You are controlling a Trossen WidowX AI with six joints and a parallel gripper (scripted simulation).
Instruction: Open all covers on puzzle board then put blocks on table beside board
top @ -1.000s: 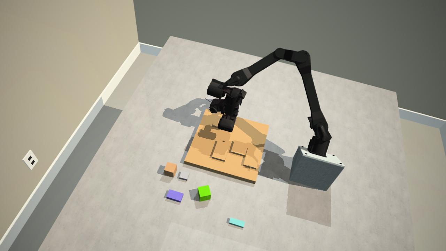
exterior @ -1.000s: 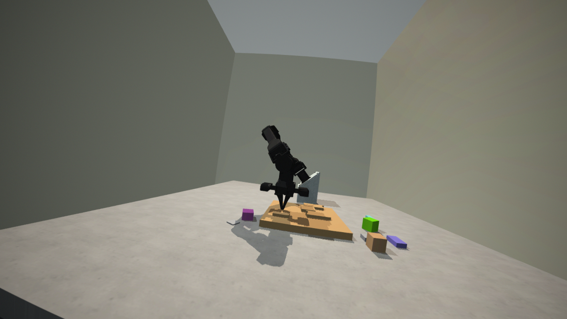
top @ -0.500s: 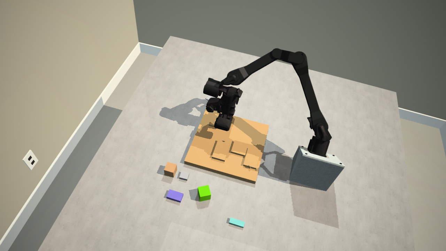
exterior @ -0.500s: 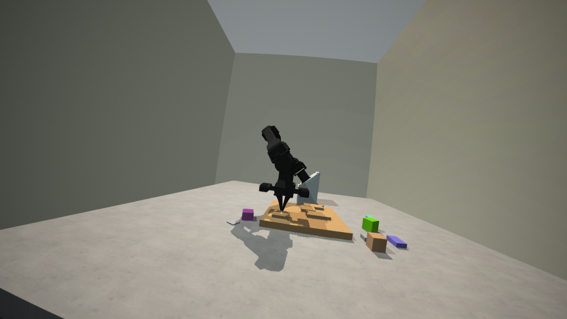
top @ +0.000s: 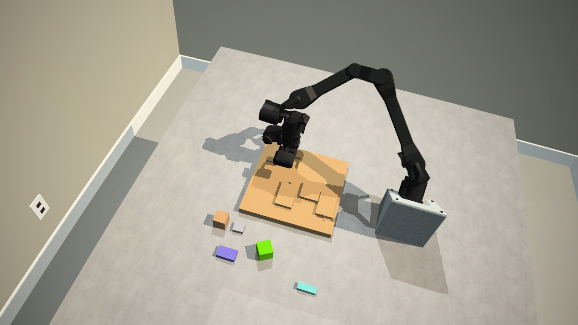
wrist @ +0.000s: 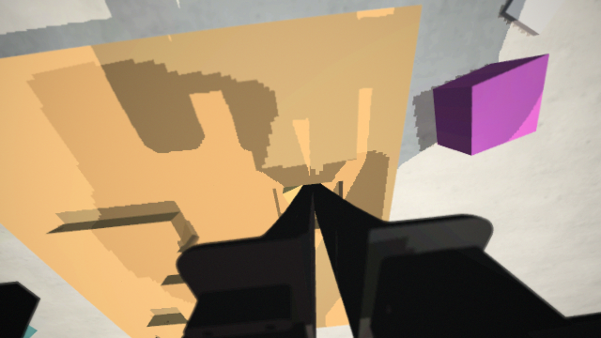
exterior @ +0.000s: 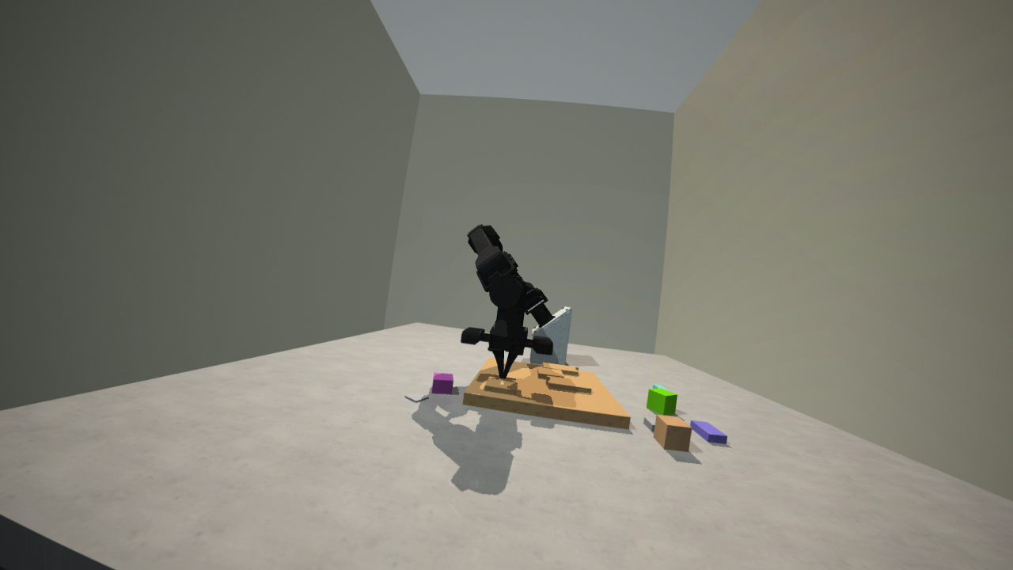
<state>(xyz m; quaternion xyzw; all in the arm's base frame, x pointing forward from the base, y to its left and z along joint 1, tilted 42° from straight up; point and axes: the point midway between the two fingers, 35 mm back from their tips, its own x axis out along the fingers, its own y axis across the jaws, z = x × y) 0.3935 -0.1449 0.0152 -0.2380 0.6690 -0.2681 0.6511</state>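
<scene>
My gripper tip is now 30 mm short of the magenta block, 120 mm to the left of it and 10 mm above it. Also, from my gripper tip: orange block 140 mm ahead, 280 mm to the left, 10 mm below; grey block 80 mm ahead, 290 mm to the left, 20 mm below; thin grey plate 90 mm ahead, 150 mm to the right, 20 mm below.
</scene>
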